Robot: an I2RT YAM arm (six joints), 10 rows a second.
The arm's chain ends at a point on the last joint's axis. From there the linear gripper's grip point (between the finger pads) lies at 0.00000 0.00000 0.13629 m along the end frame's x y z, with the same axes.
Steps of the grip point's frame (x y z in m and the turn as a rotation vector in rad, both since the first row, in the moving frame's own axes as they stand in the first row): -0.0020 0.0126 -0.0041 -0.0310 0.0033 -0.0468; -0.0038 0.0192 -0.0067 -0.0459 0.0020 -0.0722; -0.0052 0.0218 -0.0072 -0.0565 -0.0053 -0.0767; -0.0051 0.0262 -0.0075 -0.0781 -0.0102 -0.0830; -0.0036 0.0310 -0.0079 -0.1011 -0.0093 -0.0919; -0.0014 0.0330 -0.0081 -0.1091 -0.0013 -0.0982
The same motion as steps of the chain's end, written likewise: -0.0025 0.0084 -0.0040 -0.0310 0.0033 -0.0468; -0.0043 0.0130 -0.0066 -0.0459 0.0020 -0.0722; -0.0048 0.0141 -0.0070 -0.0565 -0.0053 -0.0767; -0.0042 0.0155 -0.0071 -0.0781 -0.0102 -0.0830; -0.0030 0.0172 -0.0072 -0.1011 -0.0093 -0.0919; -0.0020 0.0182 -0.0073 -0.1091 -0.0013 -0.0982
